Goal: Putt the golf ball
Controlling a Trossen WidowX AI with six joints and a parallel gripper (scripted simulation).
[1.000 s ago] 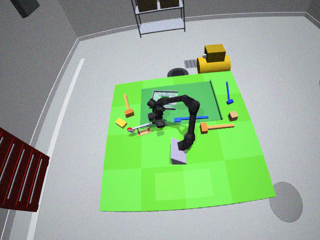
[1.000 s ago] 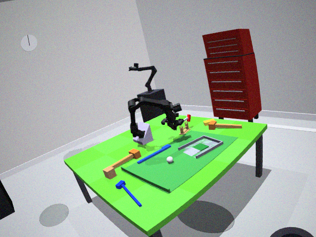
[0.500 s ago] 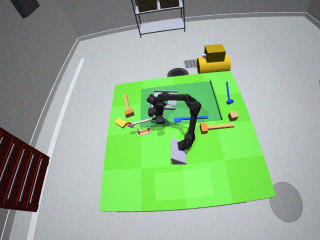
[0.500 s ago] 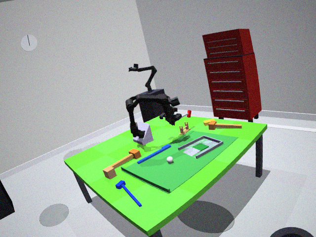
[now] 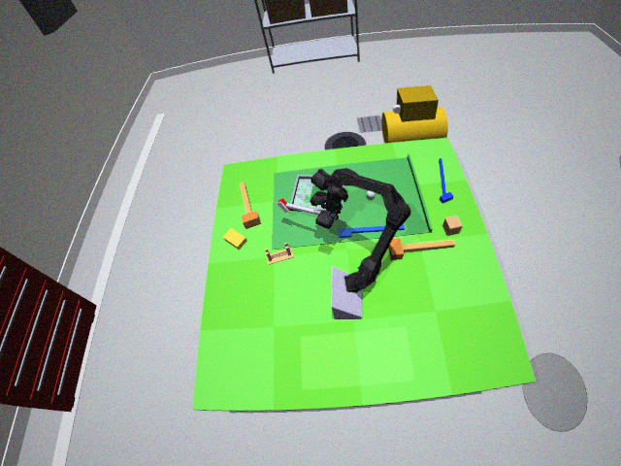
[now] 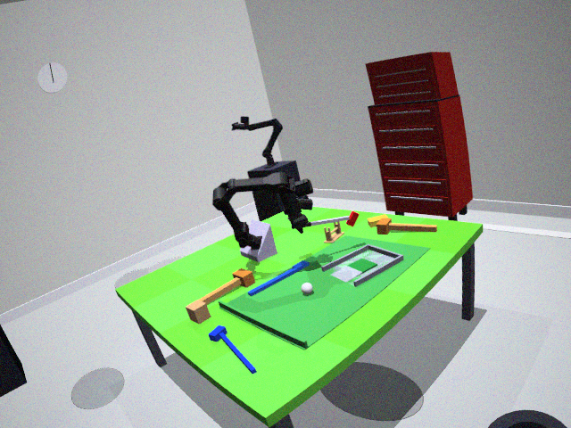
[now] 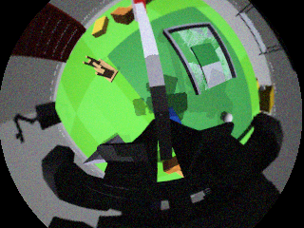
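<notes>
Right now my gripper tip is 60 mm short of the red putter, 100 mm to the right of it and 10 mm below it. Round my gripper tip: small wooden stand: 50 mm behind, 250 mm to the left, 100 mm below; white golf ball: 190 mm ahead, 220 mm to the right, 110 mm below; dark green mat: 200 mm ahead, 100 mm to the right, 140 mm below.
</notes>
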